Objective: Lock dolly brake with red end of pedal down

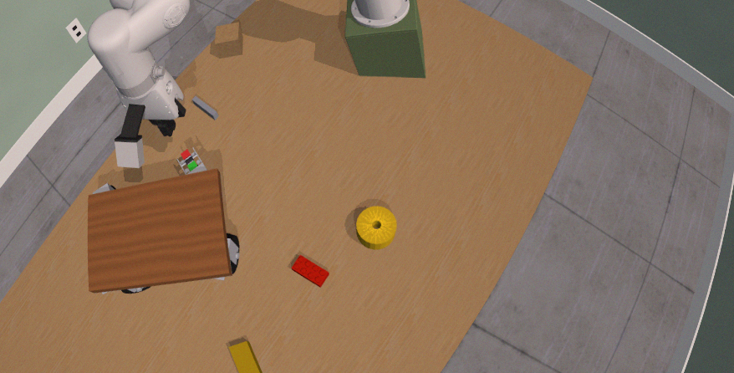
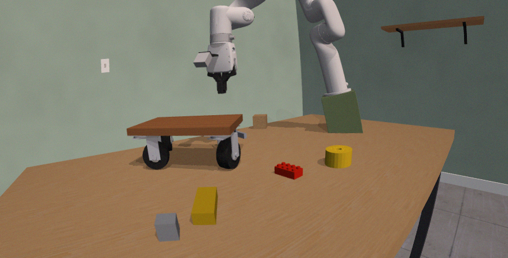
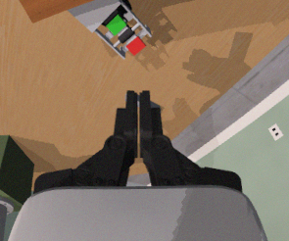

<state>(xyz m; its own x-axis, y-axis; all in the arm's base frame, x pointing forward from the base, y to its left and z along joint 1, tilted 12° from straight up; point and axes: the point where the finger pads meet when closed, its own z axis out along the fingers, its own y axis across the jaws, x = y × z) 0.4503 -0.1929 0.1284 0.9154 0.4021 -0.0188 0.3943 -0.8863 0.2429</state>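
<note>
Now: the brake pedal 130 mm below my hand, 10 mm to the left of it and 10 mm ahead of it. From my hand the other things lie so: grey bar 200 mm below, 140 mm behind, 80 mm to the right; then red toy brick 320 mm to the left, 190 mm below, 70 mm ahead; then wooden cube 320 mm behind, 180 mm below, 130 mm to the right.
</note>
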